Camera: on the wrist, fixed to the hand. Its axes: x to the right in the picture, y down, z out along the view.
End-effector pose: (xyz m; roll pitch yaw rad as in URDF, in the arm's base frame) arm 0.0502 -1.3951 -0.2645 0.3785 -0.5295 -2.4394
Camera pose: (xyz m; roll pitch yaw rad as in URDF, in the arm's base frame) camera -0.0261 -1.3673 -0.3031 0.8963 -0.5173 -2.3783
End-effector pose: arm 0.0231 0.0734 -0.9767 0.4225 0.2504 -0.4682
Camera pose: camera -0.0069 0.0123 -1.0354 0.9848 0.2591 -0.4128
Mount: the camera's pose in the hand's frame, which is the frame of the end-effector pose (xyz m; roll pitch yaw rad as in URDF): 0.0153 -0.0853 -0.0238 0.5490 0.0302 0.0451
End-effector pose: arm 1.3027 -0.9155 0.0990 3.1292 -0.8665 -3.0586
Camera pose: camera 1.3172 -1.0002 0.1254 -2.5504 -0.8960 -3.1302
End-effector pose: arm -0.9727 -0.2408 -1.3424 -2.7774 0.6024 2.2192
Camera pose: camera -1.0551 -0.2500 -1.3077 -2.2648 0.5893 2.1556
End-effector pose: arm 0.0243 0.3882 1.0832 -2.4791 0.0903 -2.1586
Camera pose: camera 0.0561 0.3410 1.1528 -1.9358 0.0941 -2.2130
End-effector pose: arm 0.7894 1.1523 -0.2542 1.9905 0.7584 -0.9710
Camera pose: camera 0.8158 1.2137 -0.3142 2.5469 0.7049 -0.9589
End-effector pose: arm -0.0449 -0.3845 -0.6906 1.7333 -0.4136 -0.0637
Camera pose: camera 0.0037 -0.3502 -0.7580 2.2709 -0.4629 -0.0385
